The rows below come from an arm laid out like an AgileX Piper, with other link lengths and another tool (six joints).
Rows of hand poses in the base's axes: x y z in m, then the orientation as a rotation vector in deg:
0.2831 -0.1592 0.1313 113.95 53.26 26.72
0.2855 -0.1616 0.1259 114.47 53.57 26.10
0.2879 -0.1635 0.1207 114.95 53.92 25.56
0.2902 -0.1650 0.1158 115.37 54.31 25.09
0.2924 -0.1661 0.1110 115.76 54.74 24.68
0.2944 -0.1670 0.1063 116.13 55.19 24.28
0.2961 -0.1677 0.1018 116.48 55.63 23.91
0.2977 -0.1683 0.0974 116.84 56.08 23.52
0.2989 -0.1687 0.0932 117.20 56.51 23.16
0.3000 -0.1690 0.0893 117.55 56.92 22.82
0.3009 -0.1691 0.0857 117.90 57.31 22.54
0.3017 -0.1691 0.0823 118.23 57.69 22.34
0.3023 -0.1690 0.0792 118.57 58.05 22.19
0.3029 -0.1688 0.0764 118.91 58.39 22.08
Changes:
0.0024 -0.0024 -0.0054 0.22 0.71 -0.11
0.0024 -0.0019 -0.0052 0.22 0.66 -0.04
0.0023 -0.0015 -0.0049 0.21 0.62 0.02
0.0022 -0.0011 -0.0048 0.21 0.59 0.08
0.0020 -0.0009 -0.0047 0.20 0.58 0.10
0.0017 -0.0007 -0.0045 0.20 0.55 0.11
0.0016 -0.0006 -0.0044 0.20 0.57 0.10
0.0012 -0.0004 -0.0042 0.21 0.54 0.10
0.0011 -0.0003 -0.0039 0.21 0.52 0.10
0.0009 -0.0001 -0.0036 0.24 0.47 0.10
0.0008 0.0000 -0.0034 0.25 0.41 0.13
0.0006 0.0001 -0.0031 0.28 0.38 0.13
0.0006 0.0002 -0.0028 0.29 0.35 0.13

